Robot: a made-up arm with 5 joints.
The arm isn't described. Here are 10 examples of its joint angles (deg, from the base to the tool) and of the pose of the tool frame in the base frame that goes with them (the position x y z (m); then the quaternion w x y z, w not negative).
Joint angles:
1: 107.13 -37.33 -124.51 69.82 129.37
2: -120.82 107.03 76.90 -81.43 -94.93
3: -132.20 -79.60 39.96 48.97 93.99
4: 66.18 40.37 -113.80 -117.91 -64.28
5: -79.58 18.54 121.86 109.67 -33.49
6: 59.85 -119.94 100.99 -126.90 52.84
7: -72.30 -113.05 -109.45 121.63 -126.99
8: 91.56 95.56 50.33 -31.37 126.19
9: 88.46 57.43 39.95 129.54 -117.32
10: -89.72 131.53 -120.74 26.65 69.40
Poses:
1: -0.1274 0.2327 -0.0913 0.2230 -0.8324 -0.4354 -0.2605
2: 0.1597 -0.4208 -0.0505 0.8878 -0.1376 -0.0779 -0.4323
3: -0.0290 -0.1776 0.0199 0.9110 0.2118 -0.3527 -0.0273
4: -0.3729 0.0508 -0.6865 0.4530 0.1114 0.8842 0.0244
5: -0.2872 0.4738 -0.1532 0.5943 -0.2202 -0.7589 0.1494
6: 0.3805 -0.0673 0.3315 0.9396 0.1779 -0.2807 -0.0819
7: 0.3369 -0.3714 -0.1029 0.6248 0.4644 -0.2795 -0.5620
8: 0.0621 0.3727 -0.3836 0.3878 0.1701 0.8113 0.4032
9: 0.2529 0.0448 0.1740 0.8289 0.1496 -0.5224 -0.1325
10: 0.1092 0.2159 -0.1139 0.2673 0.2146 0.5360 0.7715
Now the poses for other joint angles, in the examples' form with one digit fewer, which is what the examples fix.
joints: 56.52 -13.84 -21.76 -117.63 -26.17
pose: -0.102 0.040 -0.767 0.507 0.338 0.693 -0.385
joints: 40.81 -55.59 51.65 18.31 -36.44
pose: -0.068 -0.010 -0.014 0.522 0.111 -0.727 -0.432
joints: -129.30 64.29 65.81 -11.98 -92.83
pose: 0.183 0.048 -0.327 0.912 0.130 0.285 0.263
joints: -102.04 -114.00 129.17 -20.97 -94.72
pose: 0.077 0.235 -0.172 0.256 -0.854 -0.316 0.325
